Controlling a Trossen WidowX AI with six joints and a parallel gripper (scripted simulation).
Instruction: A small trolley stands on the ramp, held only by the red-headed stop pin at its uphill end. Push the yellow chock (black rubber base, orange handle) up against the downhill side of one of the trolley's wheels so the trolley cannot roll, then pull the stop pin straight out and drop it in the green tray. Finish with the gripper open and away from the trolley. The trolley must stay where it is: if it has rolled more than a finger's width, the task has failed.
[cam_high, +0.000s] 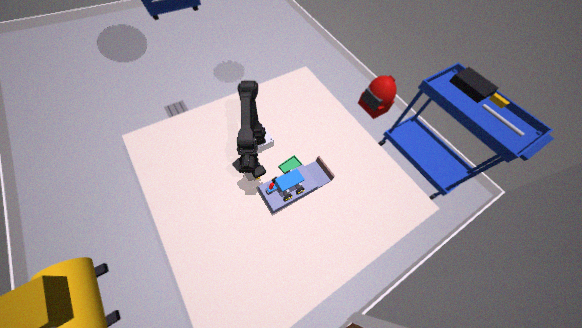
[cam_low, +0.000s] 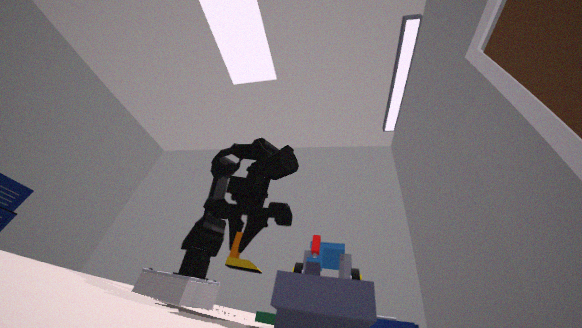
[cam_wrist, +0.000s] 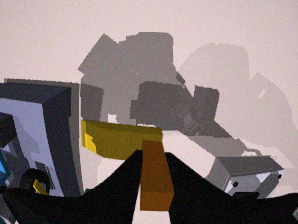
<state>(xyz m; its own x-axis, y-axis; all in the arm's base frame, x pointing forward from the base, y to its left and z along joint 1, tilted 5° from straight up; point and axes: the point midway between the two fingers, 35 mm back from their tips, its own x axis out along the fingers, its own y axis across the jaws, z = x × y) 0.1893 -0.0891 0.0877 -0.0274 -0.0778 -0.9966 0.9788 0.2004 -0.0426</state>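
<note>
The blue trolley lies 15 cm ahead of my gripper tip and 14 cm to the left of it. From my gripper tip the other things lie so: red-headed stop pin: 14 cm ahead, 5 cm to the left, 2 cm above; then ramp: 15 cm to the left, 15 cm ahead, 6 cm below; then yellow chock: 2 cm ahead, 1 cm to the left, 1 cm below.
</note>
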